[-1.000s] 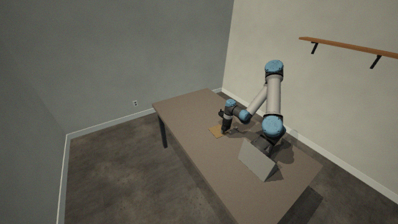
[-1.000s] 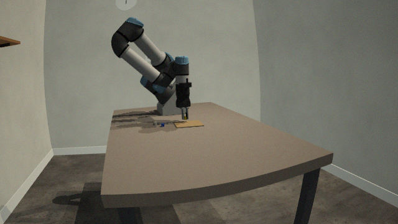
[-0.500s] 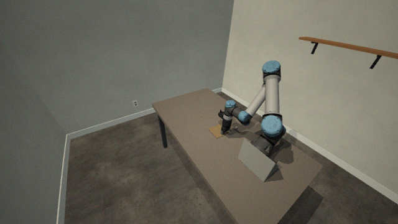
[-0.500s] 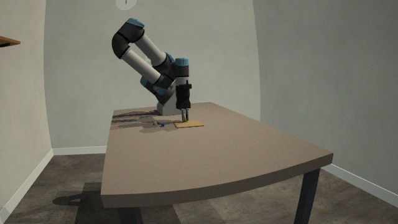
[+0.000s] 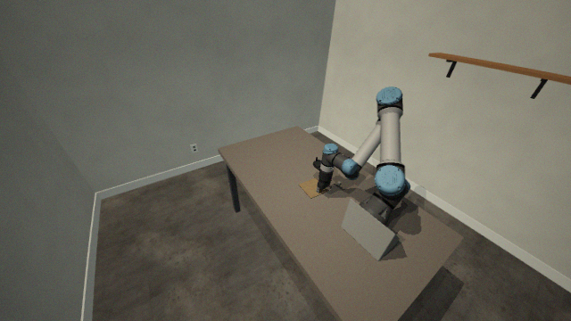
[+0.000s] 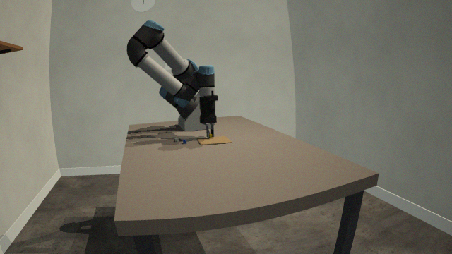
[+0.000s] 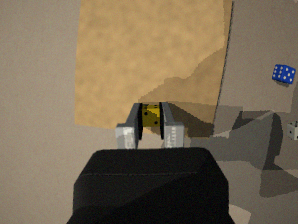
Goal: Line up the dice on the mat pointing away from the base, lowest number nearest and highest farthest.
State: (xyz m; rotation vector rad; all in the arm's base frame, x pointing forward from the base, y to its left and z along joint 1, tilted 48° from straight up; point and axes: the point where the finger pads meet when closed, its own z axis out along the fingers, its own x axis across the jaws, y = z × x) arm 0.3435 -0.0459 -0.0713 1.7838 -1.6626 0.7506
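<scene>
My hand is 1 cm above the yellow die. From my hand the other things lie so: tan mat: 5 cm ahead, 3 cm below; white die: 17 cm to the right, 2 cm below, 2 cm behind; blue die: 13 cm to the right, 5 cm ahead, 2 cm below.
</scene>
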